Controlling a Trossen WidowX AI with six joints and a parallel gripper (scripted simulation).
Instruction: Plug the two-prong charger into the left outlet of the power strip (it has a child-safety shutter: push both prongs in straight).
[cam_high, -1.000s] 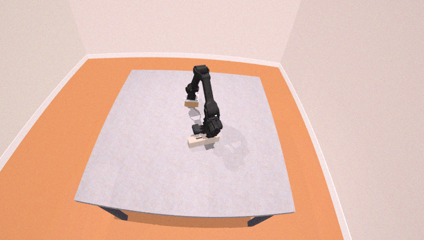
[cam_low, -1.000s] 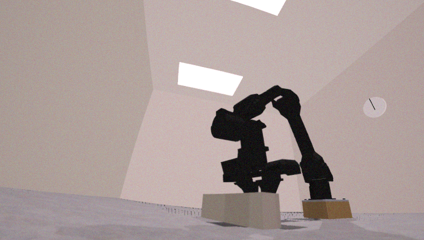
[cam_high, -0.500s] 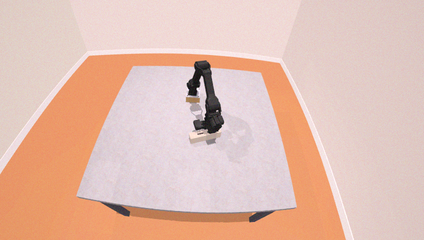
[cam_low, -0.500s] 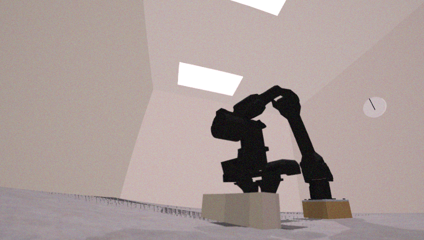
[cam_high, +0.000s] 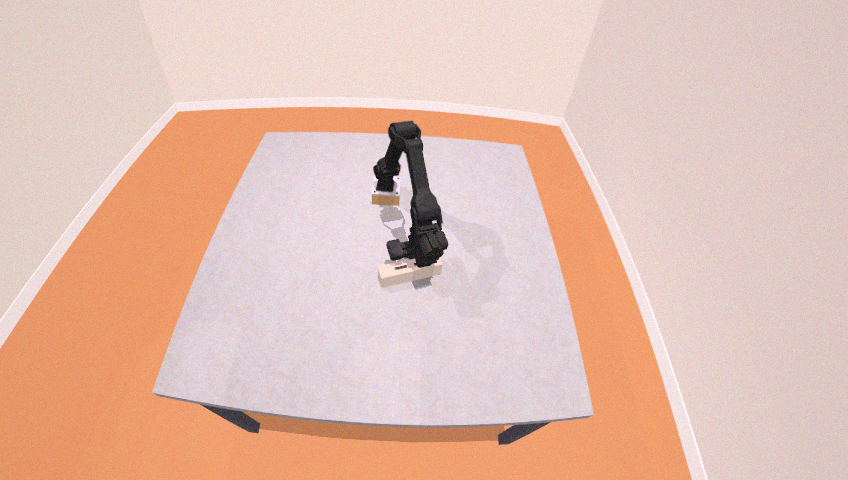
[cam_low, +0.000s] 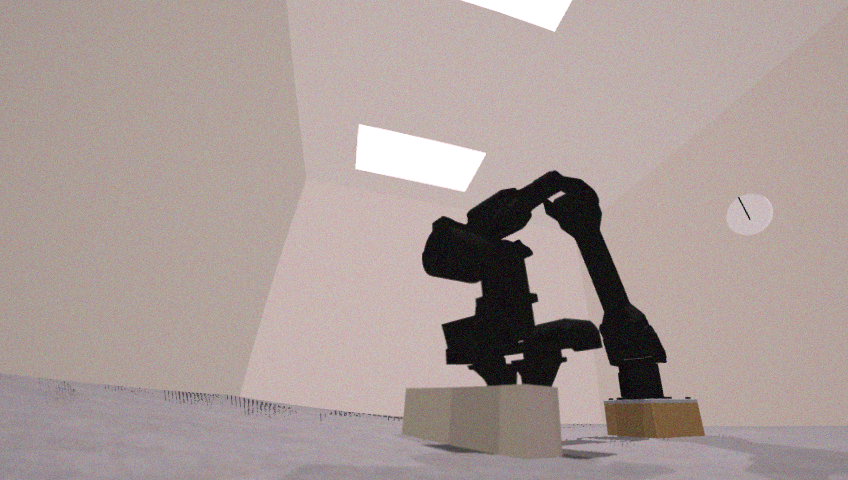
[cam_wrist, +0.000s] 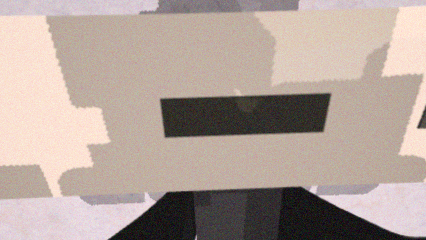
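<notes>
The black two-prong charger is 2 cm ahead of my gripper tip, 1 cm to the left of it and 1 cm above it.
</notes>
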